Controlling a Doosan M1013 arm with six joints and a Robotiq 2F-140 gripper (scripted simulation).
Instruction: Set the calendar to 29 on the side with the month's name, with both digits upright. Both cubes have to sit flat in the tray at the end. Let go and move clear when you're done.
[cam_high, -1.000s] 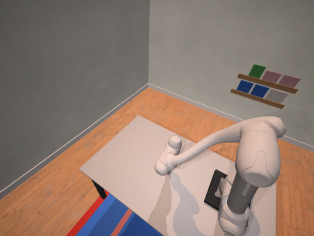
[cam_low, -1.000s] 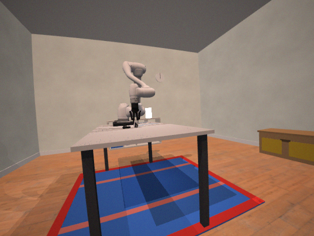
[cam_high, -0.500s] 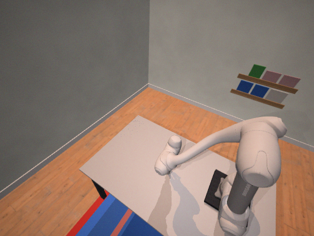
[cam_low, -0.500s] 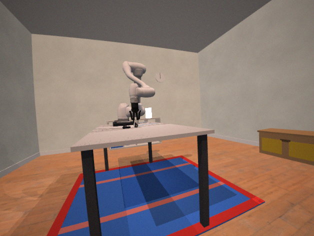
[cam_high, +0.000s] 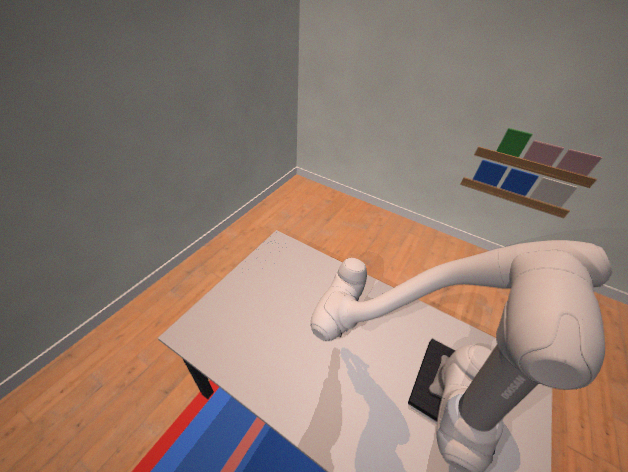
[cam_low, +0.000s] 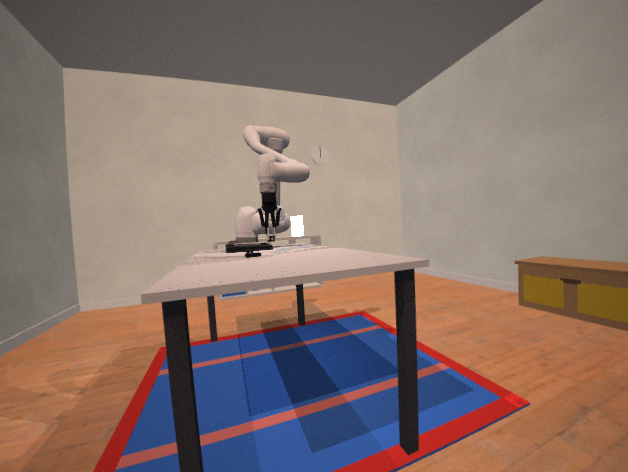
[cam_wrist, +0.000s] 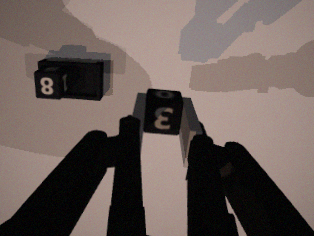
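The black calendar tray lies 10 cm to the right of my hand, 10 cm below it and 2 cm ahead of it.
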